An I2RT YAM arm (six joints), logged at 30 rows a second.
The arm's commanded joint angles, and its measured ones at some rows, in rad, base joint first. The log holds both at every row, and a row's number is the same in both.
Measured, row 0:
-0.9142, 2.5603, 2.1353, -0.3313, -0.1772, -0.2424
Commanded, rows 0 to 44:
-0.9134, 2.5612, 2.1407, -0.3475, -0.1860, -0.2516
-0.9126, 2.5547, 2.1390, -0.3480, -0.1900, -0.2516
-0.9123, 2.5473, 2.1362, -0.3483, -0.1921, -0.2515
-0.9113, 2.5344, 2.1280, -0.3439, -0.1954, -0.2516
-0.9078, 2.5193, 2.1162, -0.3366, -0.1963, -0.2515
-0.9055, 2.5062, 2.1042, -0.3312, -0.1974, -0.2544
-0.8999, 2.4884, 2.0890, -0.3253, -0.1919, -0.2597
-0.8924, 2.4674, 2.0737, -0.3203, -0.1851, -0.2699
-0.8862, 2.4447, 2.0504, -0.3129, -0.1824, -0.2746
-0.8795, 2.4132, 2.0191, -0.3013, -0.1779, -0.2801
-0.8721, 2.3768, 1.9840, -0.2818, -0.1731, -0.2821
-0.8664, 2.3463, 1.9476, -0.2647, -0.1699, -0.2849
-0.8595, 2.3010, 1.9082, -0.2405, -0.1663, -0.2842
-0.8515, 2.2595, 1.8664, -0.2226, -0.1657, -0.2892
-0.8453, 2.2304, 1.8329, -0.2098, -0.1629, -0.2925
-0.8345, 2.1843, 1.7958, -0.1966, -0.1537, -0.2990
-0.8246, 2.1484, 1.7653, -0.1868, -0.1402, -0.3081
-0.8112, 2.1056, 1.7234, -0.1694, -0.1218, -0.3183
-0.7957, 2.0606, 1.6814, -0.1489, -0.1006, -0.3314
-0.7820, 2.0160, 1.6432, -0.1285, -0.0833, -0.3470
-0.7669, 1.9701, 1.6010, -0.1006, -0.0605, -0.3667
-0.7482, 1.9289, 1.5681, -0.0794, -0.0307, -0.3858
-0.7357, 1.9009, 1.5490, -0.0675, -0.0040, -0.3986
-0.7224, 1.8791, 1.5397, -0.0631, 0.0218, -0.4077
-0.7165, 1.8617, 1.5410, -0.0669, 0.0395, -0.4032
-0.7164, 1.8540, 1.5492, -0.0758, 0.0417, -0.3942
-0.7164, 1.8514, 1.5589, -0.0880, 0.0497, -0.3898
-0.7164, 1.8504, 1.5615, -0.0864, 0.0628, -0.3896
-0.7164, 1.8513, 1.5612, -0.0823, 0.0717, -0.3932
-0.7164, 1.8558, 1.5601, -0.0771, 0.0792, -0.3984
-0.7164, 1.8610, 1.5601, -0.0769, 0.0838, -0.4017
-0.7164, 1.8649, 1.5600, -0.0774, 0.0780, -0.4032
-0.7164, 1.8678, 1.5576, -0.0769, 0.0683, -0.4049
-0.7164, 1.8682, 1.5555, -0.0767, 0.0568, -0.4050
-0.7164, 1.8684, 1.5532, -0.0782, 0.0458, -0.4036
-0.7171, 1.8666, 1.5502, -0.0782, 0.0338, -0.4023
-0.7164, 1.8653, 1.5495, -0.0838, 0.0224, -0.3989
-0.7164, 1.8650, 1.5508, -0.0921, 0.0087, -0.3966
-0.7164, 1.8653, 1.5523, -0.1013, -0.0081, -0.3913
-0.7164, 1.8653, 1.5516, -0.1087, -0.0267, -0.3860
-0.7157, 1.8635, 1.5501, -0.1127, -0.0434, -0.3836
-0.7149, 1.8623, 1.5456, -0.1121, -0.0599, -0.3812
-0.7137, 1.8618, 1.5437, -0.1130, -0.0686, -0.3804
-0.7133, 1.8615, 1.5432, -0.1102, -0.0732, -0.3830
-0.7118, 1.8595, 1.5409, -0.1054, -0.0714, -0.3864
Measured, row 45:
-0.7143, 1.8679, 1.5433, -0.1062, -0.0288, -0.3901
